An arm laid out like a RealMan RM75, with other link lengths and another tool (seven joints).
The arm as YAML. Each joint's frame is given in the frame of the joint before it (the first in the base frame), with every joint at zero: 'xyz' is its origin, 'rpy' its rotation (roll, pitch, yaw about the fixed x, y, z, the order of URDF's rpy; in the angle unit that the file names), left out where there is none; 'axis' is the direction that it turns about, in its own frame. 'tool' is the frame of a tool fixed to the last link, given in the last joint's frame.
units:
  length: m
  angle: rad
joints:
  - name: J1
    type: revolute
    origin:
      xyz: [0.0, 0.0, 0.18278]
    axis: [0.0, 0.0, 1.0]
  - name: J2
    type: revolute
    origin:
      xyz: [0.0, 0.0, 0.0]
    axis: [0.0, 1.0, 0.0]
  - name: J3
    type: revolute
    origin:
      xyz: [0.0, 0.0, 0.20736]
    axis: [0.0, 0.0, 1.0]
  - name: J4
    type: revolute
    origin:
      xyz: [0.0, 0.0, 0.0]
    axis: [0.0, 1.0, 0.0]
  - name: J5
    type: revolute
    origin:
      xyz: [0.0, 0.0, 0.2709]
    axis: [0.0, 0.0, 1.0]
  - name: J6
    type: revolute
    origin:
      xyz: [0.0, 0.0, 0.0]
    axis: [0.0, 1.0, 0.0]
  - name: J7
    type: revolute
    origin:
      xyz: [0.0, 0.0, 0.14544]
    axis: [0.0, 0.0, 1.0]
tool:
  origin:
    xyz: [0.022, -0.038, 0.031]
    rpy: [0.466, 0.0, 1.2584]
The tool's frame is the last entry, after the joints.
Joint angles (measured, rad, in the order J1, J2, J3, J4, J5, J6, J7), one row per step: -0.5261, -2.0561, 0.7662, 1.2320, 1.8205, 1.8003, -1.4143; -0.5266, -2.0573, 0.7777, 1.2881, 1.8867, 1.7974, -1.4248; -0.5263, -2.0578, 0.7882, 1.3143, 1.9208, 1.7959, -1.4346; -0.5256, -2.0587, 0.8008, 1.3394, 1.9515, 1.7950, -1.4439; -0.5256, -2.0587, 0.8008, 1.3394, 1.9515, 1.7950, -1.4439; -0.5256, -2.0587, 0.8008, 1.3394, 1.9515, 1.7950, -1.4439; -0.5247, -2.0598, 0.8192, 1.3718, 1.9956, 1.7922, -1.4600; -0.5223, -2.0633, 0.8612, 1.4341, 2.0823, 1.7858, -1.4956; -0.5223, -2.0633, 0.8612, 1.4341, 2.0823, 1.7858, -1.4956; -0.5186, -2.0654, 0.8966, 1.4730, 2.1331, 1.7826, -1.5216; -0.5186, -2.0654, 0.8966, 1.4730, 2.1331, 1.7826, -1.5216; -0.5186, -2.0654, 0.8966, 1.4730, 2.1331, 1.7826, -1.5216; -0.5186, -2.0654, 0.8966, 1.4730, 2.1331, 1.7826, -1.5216
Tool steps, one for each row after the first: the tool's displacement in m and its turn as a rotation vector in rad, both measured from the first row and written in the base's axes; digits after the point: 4 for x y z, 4 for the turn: 0.0025, 0.0003, 0.0002, 0.0130, 0.0841, 0.0003; 0.0034, 0.0005, -0.0010, 0.0143, 0.1268, 0.0046; 0.0047, 0.0005, -0.0027, 0.0144, 0.1664, 0.0069; 0.0047, 0.0005, -0.0027, 0.0144, 0.1664, 0.0069; 0.0047, 0.0005, -0.0027, 0.0144, 0.1664, 0.0069; 0.0058, 0.0008, -0.0051, 0.0142, 0.2207, 0.0154; 0.0080, 0.0015, -0.0107, 0.0145, 0.3252, 0.0344; 0.0080, 0.0015, -0.0107, 0.0145, 0.3252, 0.0344; 0.0102, 0.0011, -0.0156, 0.0115, 0.3893, 0.0445; 0.0102, 0.0011, -0.0156, 0.0115, 0.3893, 0.0445; 0.0102, 0.0011, -0.0156, 0.0115, 0.3893, 0.0445; 0.0102, 0.0011, -0.0156, 0.0115, 0.3893, 0.0445
